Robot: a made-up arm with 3 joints. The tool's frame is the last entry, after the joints. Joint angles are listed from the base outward. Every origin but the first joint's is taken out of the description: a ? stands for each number. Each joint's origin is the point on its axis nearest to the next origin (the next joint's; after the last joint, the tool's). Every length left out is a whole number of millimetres.
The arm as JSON. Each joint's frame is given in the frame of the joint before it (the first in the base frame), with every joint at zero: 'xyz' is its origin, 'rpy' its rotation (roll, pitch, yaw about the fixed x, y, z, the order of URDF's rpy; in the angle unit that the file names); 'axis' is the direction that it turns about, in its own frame. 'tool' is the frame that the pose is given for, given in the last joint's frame.
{
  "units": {
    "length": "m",
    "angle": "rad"
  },
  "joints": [
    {
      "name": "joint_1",
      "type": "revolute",
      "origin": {
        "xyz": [
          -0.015,
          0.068,
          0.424
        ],
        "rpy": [
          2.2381,
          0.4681,
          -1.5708
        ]
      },
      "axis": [
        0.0,
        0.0,
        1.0
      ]
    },
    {
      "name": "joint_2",
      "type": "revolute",
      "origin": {
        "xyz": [
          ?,
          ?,
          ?
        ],
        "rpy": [
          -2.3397,
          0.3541,
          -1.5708
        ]
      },
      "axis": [
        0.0,
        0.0,
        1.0
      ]
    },
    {
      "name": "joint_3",
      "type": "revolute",
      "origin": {
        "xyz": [
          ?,
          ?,
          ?
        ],
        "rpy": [
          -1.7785,
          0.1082,
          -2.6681
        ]
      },
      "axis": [
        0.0,
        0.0,
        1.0
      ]
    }
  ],
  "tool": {
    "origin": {
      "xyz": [
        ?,
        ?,
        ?
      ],
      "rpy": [
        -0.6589,
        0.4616,
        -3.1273
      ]
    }
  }
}
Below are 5 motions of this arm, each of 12 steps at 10 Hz.
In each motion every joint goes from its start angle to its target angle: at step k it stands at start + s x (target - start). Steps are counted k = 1, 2, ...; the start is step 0. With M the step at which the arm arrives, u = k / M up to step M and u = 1 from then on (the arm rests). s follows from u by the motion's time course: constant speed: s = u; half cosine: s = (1 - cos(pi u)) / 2; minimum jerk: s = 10 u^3 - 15 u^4 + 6 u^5.
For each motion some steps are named. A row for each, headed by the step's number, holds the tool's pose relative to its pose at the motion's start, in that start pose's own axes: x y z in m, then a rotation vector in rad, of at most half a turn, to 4 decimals.
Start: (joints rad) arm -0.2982 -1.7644 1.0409
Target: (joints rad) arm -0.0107 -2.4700 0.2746
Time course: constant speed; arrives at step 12
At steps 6, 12:
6: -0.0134 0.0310 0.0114 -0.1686 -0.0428 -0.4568
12: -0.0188 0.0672 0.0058 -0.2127 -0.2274 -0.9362

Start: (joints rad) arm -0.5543 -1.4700 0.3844
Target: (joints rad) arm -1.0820 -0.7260 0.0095
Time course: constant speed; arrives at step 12
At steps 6, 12:
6: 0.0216 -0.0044 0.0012 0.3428 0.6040 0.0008
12: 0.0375 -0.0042 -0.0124 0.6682 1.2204 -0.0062

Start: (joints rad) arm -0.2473 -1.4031 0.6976
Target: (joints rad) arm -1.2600 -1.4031 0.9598
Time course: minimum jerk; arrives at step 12
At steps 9, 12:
9: 0.0091 -0.0053 0.0233 0.3965 0.6133 0.0128
12: 0.0109 -0.0064 0.0251 0.4490 0.6794 0.0128

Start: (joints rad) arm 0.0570 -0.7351 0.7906
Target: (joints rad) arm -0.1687 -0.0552 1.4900
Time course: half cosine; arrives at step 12
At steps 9, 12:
9: 0.0228 -0.0096 -0.0523 0.4451 -0.2156 0.5427
12: 0.0261 -0.0056 -0.0627 0.5347 -0.2892 0.6067

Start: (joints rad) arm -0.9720 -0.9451 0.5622
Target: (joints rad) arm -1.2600 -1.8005 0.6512
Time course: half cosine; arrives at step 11
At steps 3, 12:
3: -0.0081 0.0064 0.0035 -0.0712 -0.0520 -0.0821
12: -0.0367 0.0466 0.0177 -0.4811 -0.2293 -0.4500

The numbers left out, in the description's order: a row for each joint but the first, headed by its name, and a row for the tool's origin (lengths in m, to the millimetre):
joint_2: -0.053 0.007 0.0
joint_3: 0.072 -0.041 0.0
tool: 0.032 0.004 0.0

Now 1 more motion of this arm.
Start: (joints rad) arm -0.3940 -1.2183 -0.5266
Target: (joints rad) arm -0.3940 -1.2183 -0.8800
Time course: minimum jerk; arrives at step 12
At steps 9, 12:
9: 0.0004 0.0079 0.0064 0.1411 0.1737 -0.2243
12: 0.0007 0.0087 0.0072 0.1574 0.1937 -0.2502

